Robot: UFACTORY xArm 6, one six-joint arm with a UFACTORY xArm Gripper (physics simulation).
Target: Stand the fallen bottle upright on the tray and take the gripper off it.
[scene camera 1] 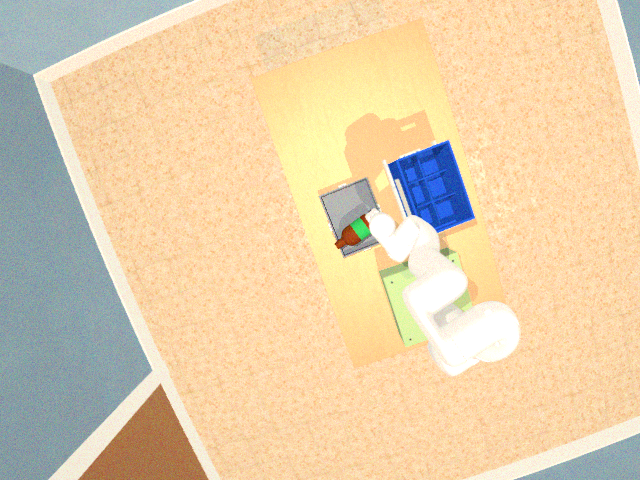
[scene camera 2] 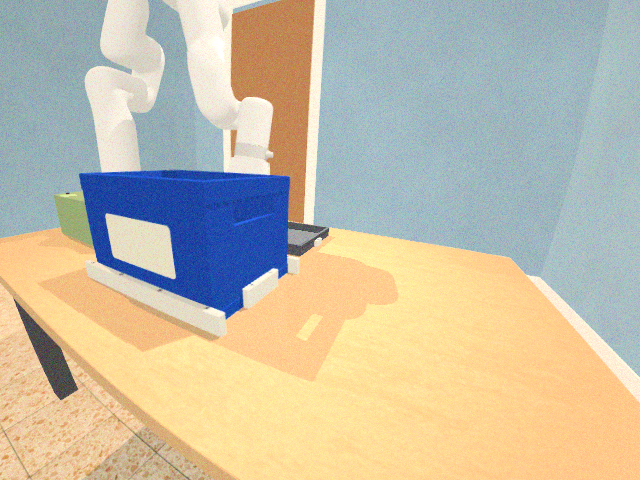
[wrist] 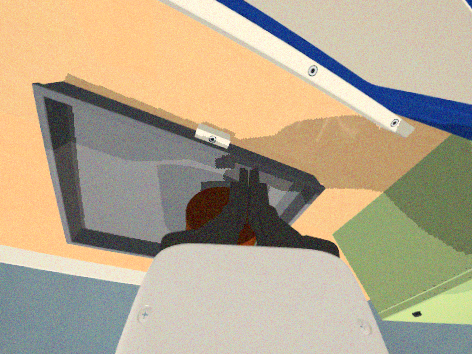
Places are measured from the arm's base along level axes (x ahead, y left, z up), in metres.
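Pixels of known places: gripper, fingertip midpoint: [wrist: 247, 180].
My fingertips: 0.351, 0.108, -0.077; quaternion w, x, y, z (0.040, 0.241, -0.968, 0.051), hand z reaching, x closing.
For each thing: its middle in the pictures, then the offset to it from my fingertips, as dx, dy, dz. "pt": a spot on its surface instead.
- brown bottle, body centre: [wrist: 217, 254] [scene camera 1: 353, 234] -0.021, +0.108, +0.010
- grey tray, surface spot: [wrist: 112, 200] [scene camera 2: 304, 238] [scene camera 1: 341, 199] pt +0.114, +0.112, -0.027
- tall blue crate, body centre: [scene camera 2: 190, 227] [scene camera 1: 428, 189] +0.063, -0.189, +0.056
The brown bottle [scene camera 1: 351, 234] [wrist: 206, 212] with a green label lies on its side, slanting over the grey tray [scene camera 1: 342, 202] [scene camera 2: 306, 236] [wrist: 112, 200]. In scene camera 1 its neck points to the lower left and reaches over the tray's edge. In the wrist view its dark round base shows behind and left of the fingers, with a bit more brown low between them. My gripper [wrist: 247, 180] is shut with its fingertips together and holds nothing. It is at the bottle's base end; whether it touches the bottle I cannot tell. The blue crate hides the bottle and fingers in scene camera 2.
A tall blue crate [scene camera 1: 461, 180] [scene camera 2: 245, 242] [wrist: 425, 111] stands beside the tray, with white strips [scene camera 2: 155, 301] [wrist: 280, 55] along its foot. A green box [scene camera 1: 397, 310] [scene camera 2: 74, 219] [wrist: 370, 235] stands on the tray's other side, partly under the arm.
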